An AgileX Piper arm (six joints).
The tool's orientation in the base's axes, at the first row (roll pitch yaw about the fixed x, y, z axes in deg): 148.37, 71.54, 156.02
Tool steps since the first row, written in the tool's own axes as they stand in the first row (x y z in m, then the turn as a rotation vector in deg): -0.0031, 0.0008, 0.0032, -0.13, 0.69, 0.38; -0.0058, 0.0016, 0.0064, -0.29, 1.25, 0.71; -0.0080, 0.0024, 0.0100, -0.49, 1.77, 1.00; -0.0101, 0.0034, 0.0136, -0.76, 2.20, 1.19; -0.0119, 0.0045, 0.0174, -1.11, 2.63, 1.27; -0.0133, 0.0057, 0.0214, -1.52, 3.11, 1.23; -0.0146, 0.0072, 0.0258, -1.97, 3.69, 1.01; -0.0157, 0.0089, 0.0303, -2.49, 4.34, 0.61
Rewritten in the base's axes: 0.0039, 0.0009, 0.0022, 0.32, 0.72, 0.14; 0.0076, 0.0018, 0.0040, 0.62, 1.30, 0.29; 0.0116, 0.0028, 0.0053, 0.90, 1.82, 0.49; 0.0155, 0.0041, 0.0065, 1.11, 2.24, 0.77; 0.0195, 0.0055, 0.0073, 1.24, 2.63, 1.15; 0.0236, 0.0071, 0.0078, 1.27, 3.04, 1.63; 0.0280, 0.0091, 0.0081, 1.13, 3.52, 2.21; 0.0324, 0.0113, 0.0082, 0.83, 4.03, 2.92
